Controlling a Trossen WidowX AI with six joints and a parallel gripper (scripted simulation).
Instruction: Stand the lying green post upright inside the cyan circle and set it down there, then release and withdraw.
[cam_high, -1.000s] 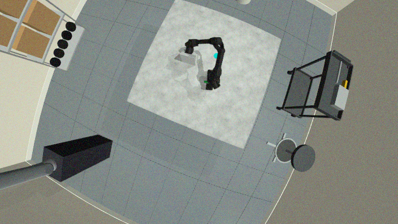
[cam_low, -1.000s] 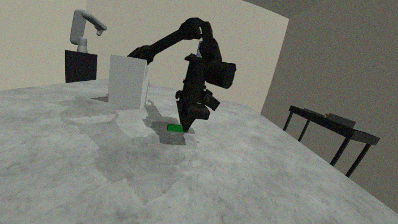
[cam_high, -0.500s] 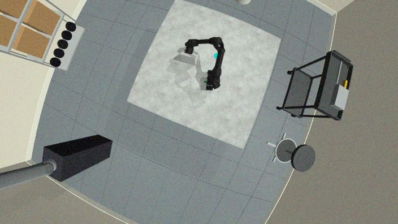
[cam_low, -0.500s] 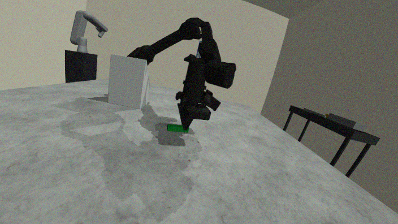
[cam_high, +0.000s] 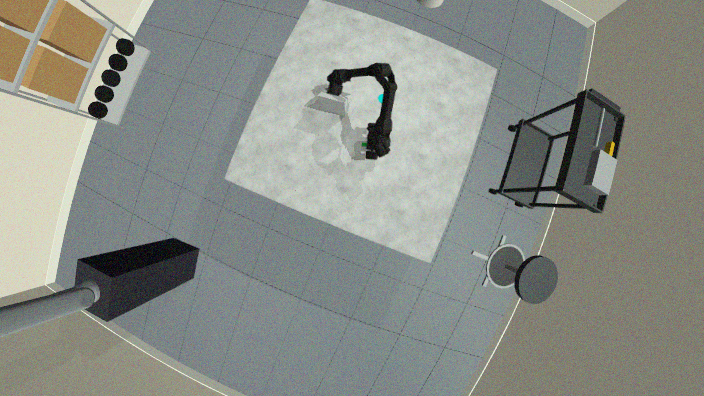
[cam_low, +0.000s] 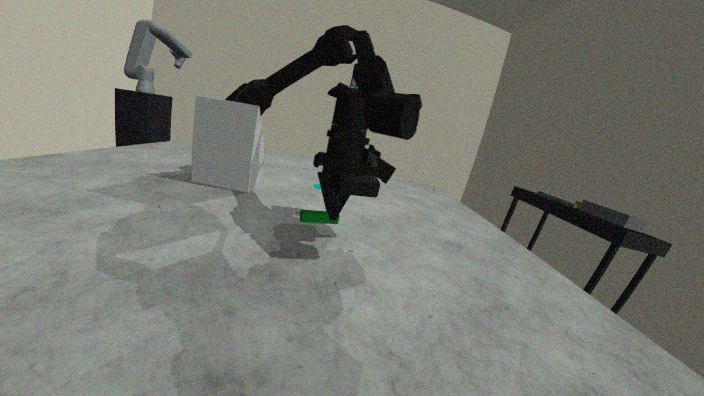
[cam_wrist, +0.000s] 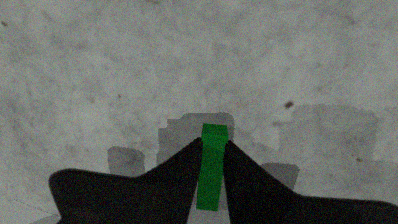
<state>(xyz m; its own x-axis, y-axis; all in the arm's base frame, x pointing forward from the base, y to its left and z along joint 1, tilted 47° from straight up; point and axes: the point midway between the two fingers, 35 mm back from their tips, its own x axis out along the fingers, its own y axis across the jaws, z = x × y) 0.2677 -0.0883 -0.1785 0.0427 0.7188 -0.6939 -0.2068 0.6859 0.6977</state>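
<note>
Right now the cyan circle is 29 cm to the left of my gripper tip, 3 cm below it and 1 cm behind it. Also, from my gripper tip: green post: 2 cm behind.
</note>
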